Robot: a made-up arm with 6 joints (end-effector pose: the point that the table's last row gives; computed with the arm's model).
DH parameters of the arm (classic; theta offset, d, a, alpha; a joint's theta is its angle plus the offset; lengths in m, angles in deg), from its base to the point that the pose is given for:
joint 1: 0 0.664 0.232 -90
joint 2: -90 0 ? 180
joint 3: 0 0 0.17 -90
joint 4: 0 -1.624 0 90
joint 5: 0 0 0 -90
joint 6: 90 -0.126 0 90
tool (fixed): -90 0 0 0
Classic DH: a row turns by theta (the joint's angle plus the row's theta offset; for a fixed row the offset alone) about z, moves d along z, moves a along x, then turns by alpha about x.
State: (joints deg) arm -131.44 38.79 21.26 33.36 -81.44 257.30
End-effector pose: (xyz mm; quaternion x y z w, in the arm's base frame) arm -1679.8 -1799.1 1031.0 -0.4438 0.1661 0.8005 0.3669
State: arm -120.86 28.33 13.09 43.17 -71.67 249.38
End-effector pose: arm -1273.2 -1971.3 1208.8 -0.3750 0.2132 0.8743 0.2224
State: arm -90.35 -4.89 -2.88 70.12 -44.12 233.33
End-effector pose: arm -93.8 -1852.6 1885.5 0.2650 -0.3647 -0.8346 0.3166
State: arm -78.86 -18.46 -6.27 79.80 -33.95 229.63
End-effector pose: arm 234.2 -1547.6 2155.2 0.2306 -0.4063 -0.7240 0.5075
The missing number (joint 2, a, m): 1.025
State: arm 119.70 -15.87 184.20 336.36 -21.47 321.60
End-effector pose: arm 796.5 -1433.7 932.4 -0.7123 0.4885 -0.2829 0.4171
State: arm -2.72 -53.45 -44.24 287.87 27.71 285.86
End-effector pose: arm 1087.8 -107.5 1737.7 0.9193 -0.2832 0.0726 0.2633
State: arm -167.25 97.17 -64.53 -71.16 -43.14 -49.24
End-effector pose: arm 345.3 -5.5 -137.7 -0.5324 0.1391 -0.1939 0.8122
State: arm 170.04 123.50 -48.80 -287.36 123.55 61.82
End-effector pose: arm 402.9 -172.5 -309.5 0.1186 -0.0641 -0.9224 0.3620
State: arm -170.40 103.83 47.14 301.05 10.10 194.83
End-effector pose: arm -2309.3 -371.4 -942.3 0.1526 0.8617 -0.2716 0.4005
